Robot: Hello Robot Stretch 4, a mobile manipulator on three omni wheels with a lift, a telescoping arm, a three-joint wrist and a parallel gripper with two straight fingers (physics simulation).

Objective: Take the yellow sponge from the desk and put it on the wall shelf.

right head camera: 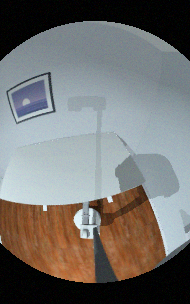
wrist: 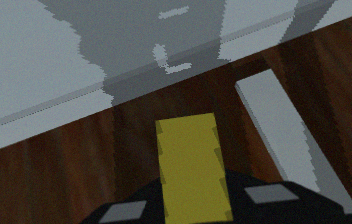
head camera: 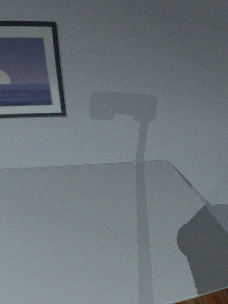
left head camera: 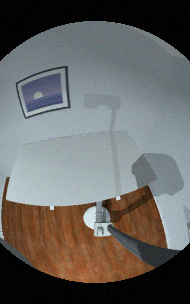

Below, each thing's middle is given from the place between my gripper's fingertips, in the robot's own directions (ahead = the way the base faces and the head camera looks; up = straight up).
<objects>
Now: the framed sunset picture [left head camera: 47,90] 7 cm ahead of my hand, 69 cm to the left of it and 127 cm above it.
</objects>
